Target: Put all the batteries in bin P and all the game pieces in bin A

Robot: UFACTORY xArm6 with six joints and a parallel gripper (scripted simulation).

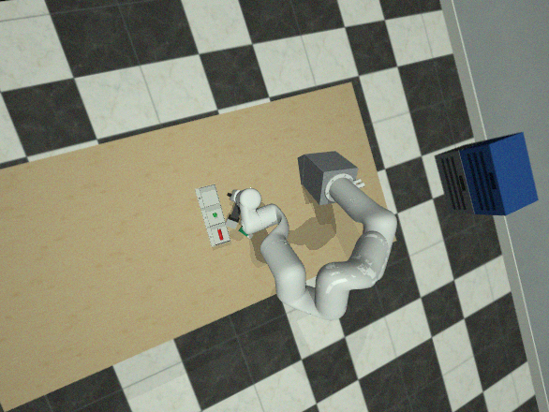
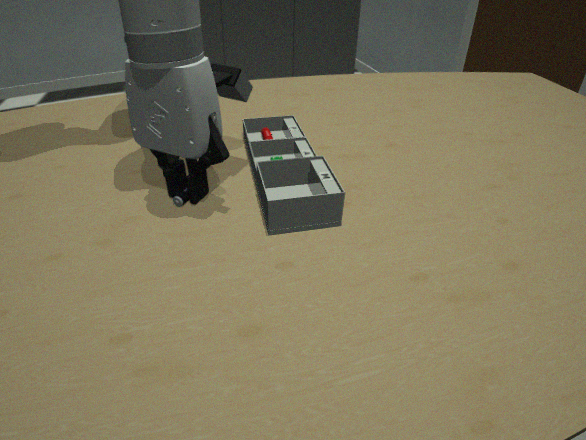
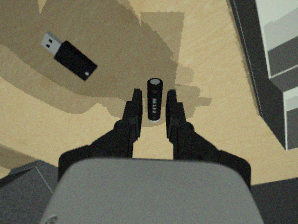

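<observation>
The black battery is 20 mm below my hand. Also, from my hand: bin (130 mm ahead, 20 mm to the left); then black USB stick (20 mm behind, 80 mm to the left, 20 mm below); then green die (120 mm ahead, 20 mm to the left, 10 mm below).
</observation>
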